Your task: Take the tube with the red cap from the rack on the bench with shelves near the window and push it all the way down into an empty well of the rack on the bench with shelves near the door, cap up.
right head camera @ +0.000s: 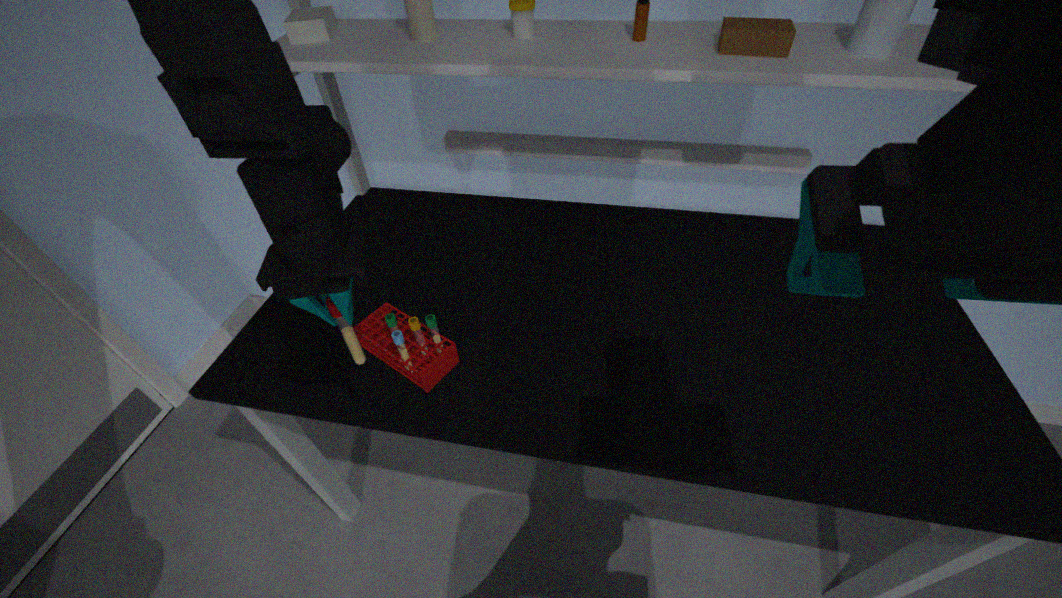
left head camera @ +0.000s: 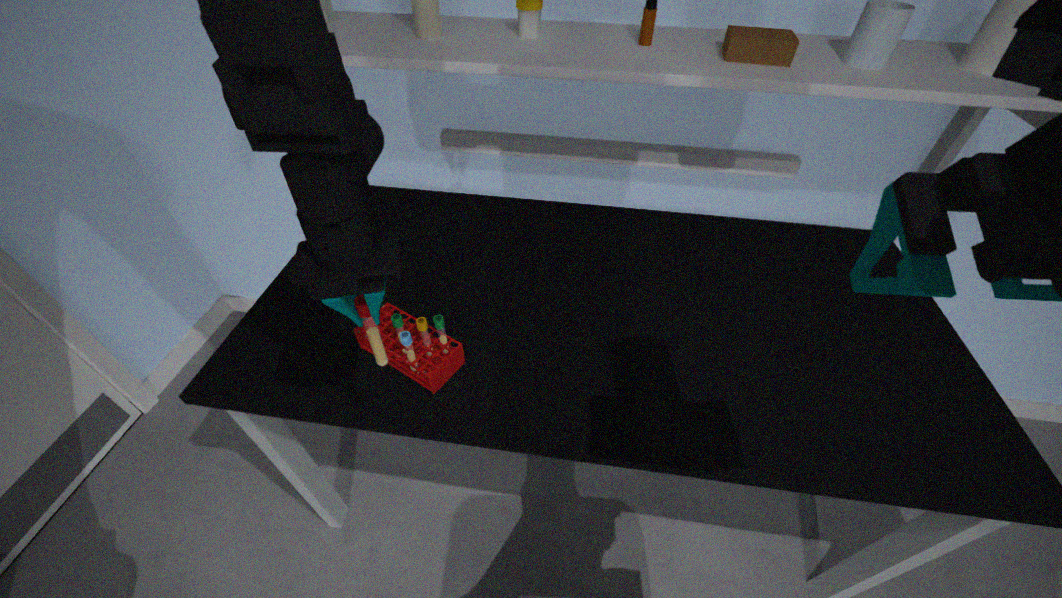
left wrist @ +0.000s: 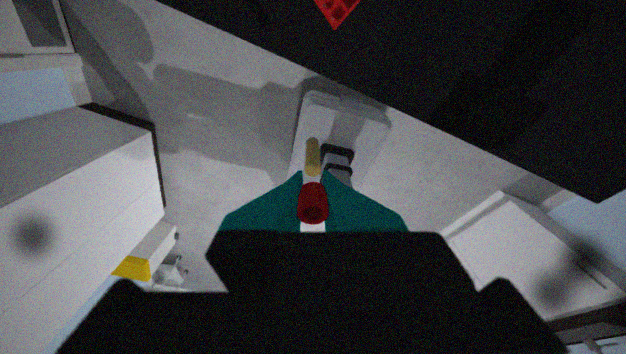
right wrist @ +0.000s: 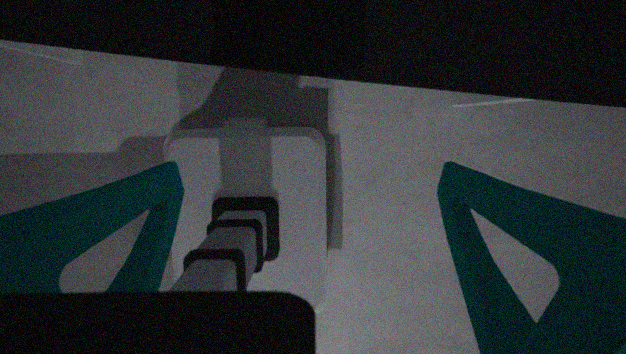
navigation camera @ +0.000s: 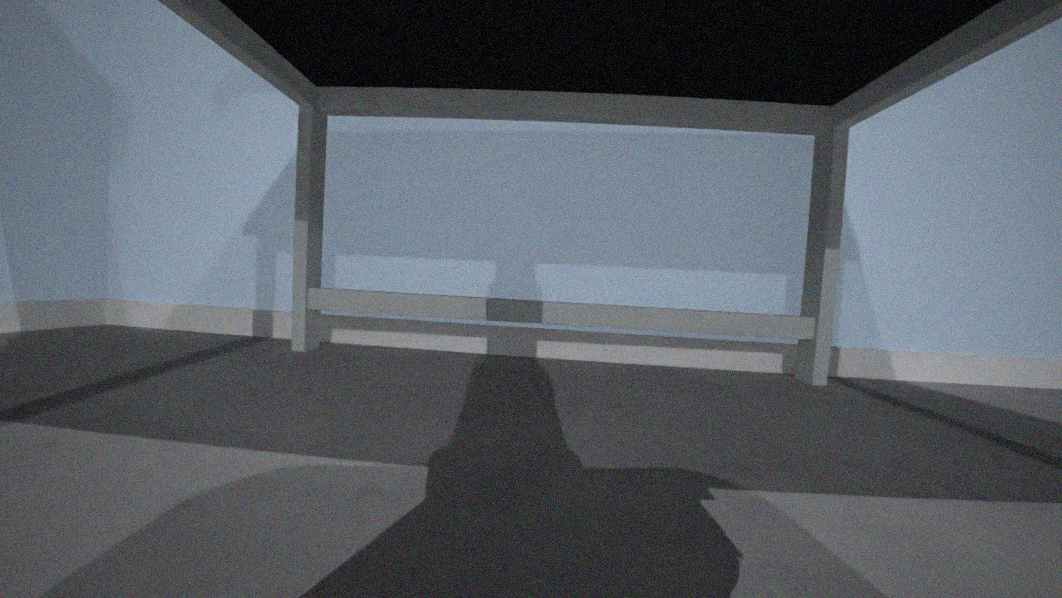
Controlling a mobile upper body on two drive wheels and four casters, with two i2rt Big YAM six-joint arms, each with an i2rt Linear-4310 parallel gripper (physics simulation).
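Places are measured from the left arm's base along level axes (x right, y ahead, z up), in centimetres.
Pixels of known places: left gripper, fingertip midpoint: [right head camera: 343, 321] [left head camera: 369, 322] [left wrist: 312, 177]; right gripper, fingertip midpoint: [right head camera: 867, 285] [left head camera: 923, 285] [right wrist: 310, 176].
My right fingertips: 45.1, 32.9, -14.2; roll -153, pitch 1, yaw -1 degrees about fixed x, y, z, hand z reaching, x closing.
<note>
For each thing: its top centre in the pictures, then the offset to it from my right fingertips, as dx, dy, dz. "spot": a spot on its surface instead. Level surfaces: height alone.
- tube with the red cap, top centre: [left wrist: 311, 217] [left head camera: 361, 301] [right head camera: 332, 301] -45.8, +11.3, -14.4
- red rack at its top centre: [left head camera: 407, 336] [right head camera: 402, 335] -51.1, +31.9, -44.8
- black bench at its surface level: dz -50.5
- shelf at a spot on its surface: [right head camera: 594, 72] [left head camera: 606, 74] spot: -15.6, +57.5, -5.6
- brown box at a spot on its surface: [right head camera: 756, 37] [left head camera: 761, 46] spot: +10.9, +62.3, -2.0
The tube with the red cap [left head camera: 377, 346] [right head camera: 352, 344] [left wrist: 313, 199] is between the fingers of my left gripper [left head camera: 363, 313] [right head camera: 335, 310] [left wrist: 312, 177], which is shut on it near the cap. The tube is cap up and tilted in the head views. The red rack [left head camera: 448, 368] [right head camera: 444, 366] [left wrist: 336, 14] stands on the black bench [left head camera: 594, 297] [right head camera: 579, 297]. The tube overlaps the rack's left side in the left head view but appears left of it in the right head view. My right gripper [left head camera: 973, 288] [right wrist: 310, 176] is open and empty, far to the right.
Tubes with green [left head camera: 439, 320] [right head camera: 431, 321], yellow [left head camera: 422, 323] [right head camera: 414, 323] and blue [left head camera: 405, 338] [right head camera: 397, 338] caps stand in the rack. A shelf [left head camera: 594, 74] [right head camera: 594, 72] with bottles and a brown box [left head camera: 759, 46] [right head camera: 756, 37] spans the back. Bench legs [navigation camera: 310, 237] show below.
</note>
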